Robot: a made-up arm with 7 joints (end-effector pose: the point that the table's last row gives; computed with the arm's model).
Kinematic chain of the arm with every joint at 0, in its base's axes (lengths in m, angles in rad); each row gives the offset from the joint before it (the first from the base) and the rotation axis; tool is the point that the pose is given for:
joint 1: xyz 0 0 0.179 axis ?
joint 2: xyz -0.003 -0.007 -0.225 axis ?
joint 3: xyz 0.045 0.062 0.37 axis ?
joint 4: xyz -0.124 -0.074 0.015 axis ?
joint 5: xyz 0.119 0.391 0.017 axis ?
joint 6: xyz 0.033 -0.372 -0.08 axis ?
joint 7: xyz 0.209 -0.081 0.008 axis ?
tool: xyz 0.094 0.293 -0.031
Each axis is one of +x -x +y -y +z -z.
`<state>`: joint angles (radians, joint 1 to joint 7).
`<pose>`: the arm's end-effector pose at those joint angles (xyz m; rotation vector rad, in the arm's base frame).
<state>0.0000 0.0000 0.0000 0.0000 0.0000 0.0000 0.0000</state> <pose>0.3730 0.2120 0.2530 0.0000 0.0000 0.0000</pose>
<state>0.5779 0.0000 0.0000 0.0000 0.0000 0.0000 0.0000</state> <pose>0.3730 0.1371 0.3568 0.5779 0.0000 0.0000</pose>
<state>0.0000 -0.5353 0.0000 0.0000 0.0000 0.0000 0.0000</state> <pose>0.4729 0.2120 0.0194 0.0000 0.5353 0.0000</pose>
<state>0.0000 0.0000 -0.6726 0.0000 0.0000 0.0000 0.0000</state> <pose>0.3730 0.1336 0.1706 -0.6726 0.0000 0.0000</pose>
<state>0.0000 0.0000 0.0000 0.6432 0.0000 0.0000 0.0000</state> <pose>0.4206 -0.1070 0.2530 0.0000 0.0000 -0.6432</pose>
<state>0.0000 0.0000 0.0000 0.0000 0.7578 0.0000 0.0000</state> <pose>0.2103 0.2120 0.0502 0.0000 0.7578 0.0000</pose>
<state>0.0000 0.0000 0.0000 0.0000 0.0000 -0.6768 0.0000</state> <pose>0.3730 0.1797 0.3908 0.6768 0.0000 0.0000</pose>
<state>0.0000 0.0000 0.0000 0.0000 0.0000 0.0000 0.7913</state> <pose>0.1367 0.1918 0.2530 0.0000 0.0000 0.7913</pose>
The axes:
joint 1: +x
joint 2: -y
joint 3: +x
joint 4: -z
joint 5: +y
joint 6: -x
joint 7: +z

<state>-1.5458 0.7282 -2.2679 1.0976 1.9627 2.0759 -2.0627</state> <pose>-0.4284 0.4078 0.4132 0.7047 1.0074 0.7449</pose>
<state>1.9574 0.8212 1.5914 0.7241 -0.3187 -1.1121 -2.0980</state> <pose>0.3897 0.0114 0.4470 -1.0875 -1.4080 -1.3116</pose>
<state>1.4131 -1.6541 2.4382 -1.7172 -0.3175 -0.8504 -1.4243</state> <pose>0.7648 0.0877 -0.2728 -1.9381 -0.7109 0.4801</pose>
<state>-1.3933 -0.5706 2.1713 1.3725 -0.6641 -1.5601 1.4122</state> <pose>0.1089 0.0071 0.0219 -0.1371 -1.6189 -0.5160</pose>
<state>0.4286 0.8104 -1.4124 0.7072 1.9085 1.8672 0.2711</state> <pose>-0.4484 0.0464 -0.0448 -0.6547 1.6258 -0.0360</pose>
